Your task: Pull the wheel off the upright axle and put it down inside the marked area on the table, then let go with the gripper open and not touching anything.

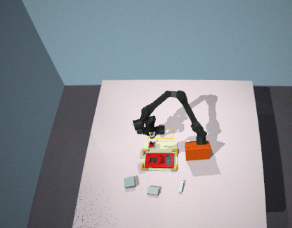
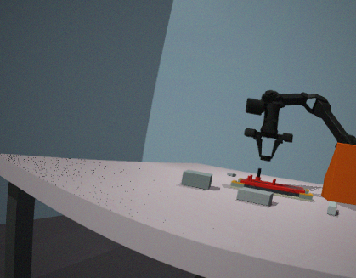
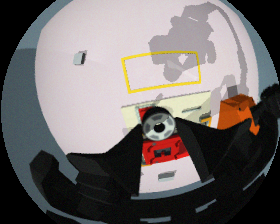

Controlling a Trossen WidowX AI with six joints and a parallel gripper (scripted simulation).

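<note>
Right now my gripper tip is 70 mm above the upright axle, 30 mm to the right of it and 10 mm short of it. Round my gripper tip: wheel: right at my gripper tip; thin grey bar: 350 mm to the left, 210 mm behind, 90 mm below.
</note>
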